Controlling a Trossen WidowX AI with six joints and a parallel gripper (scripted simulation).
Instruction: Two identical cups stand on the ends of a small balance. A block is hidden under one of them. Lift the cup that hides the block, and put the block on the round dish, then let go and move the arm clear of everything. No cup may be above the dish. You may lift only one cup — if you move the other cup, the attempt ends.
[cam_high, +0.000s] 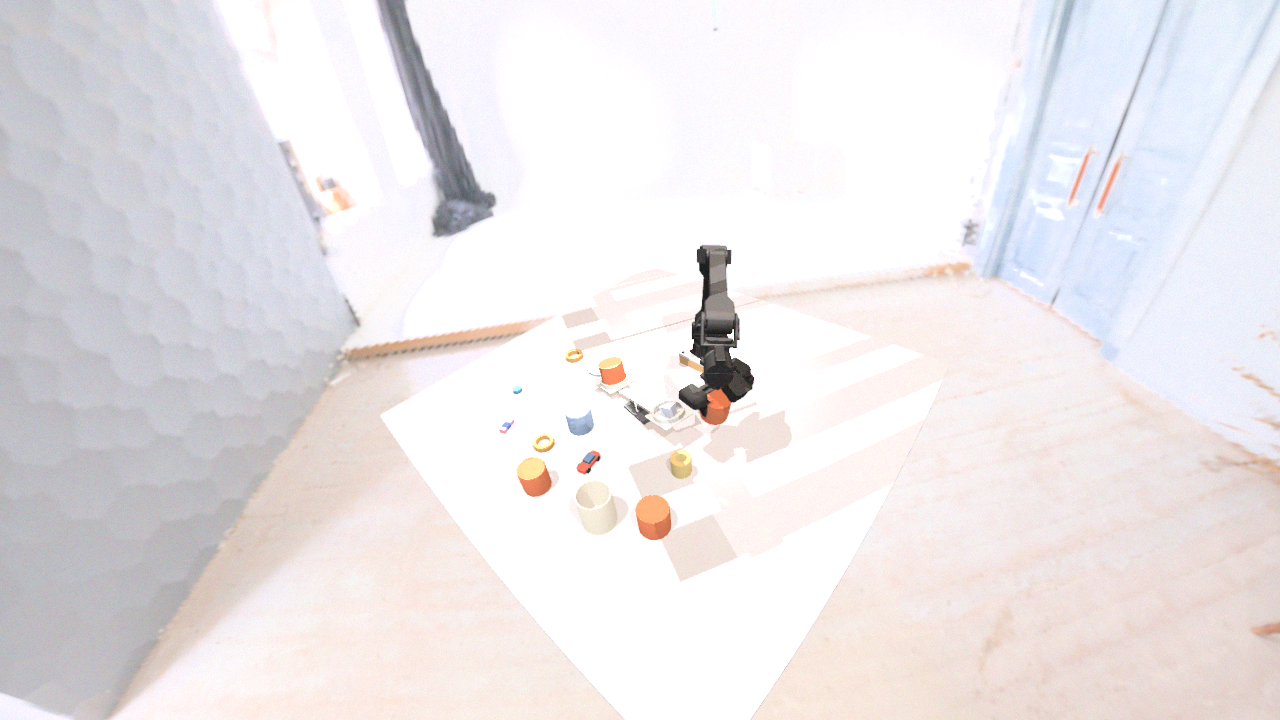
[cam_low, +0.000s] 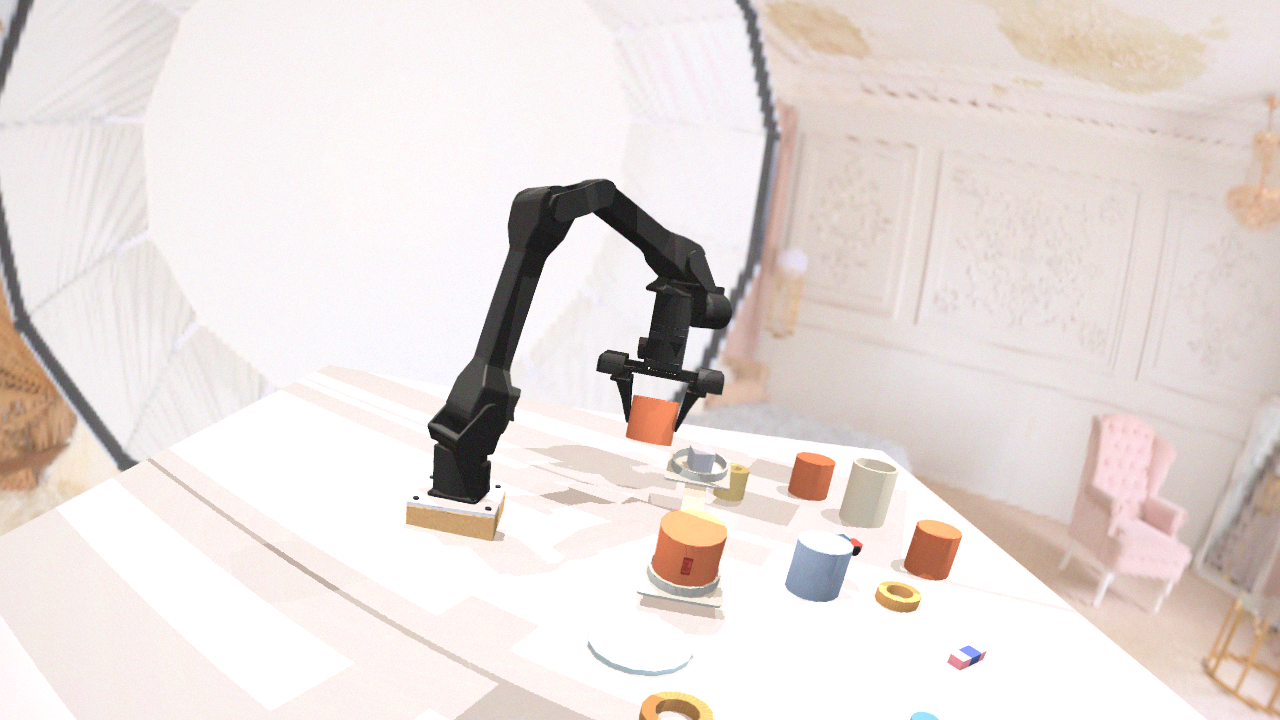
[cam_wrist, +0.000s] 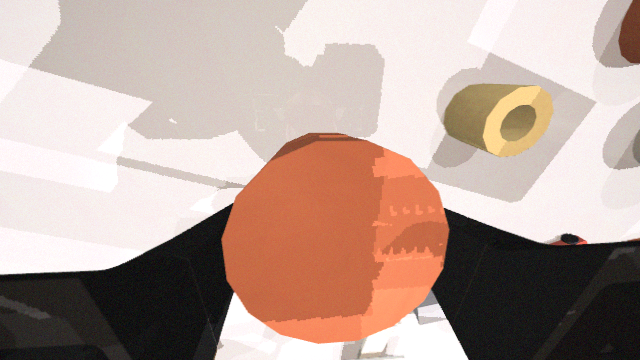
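My gripper tip is 8 cm short of the grey block, 9 cm to the left of it and 1 cm above it. Round my gripper tip: blue cylinder: 26 cm ahead, 26 cm to the right, 6 cm below; then cream cylinder: 37 cm ahead, 1 cm to the left, 5 cm below; then balance: 8 cm ahead, 21 cm to the right, 6 cm below.
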